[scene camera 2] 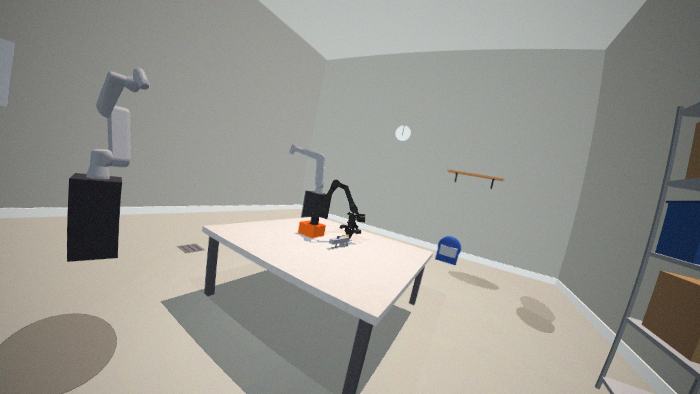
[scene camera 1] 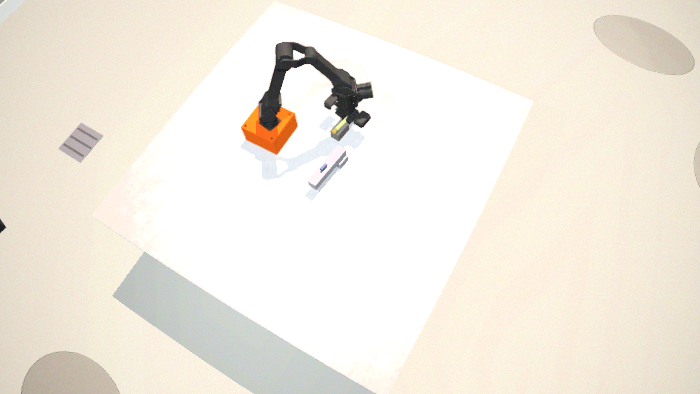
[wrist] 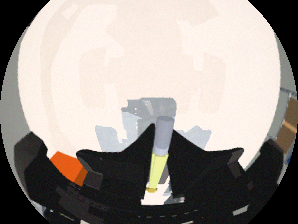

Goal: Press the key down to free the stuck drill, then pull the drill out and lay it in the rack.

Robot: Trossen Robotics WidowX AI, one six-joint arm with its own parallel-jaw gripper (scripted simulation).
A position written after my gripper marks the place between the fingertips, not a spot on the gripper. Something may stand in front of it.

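My gripper [scene camera 1: 348, 122], [wrist: 158, 126]. Drill [wrist: 164, 128].
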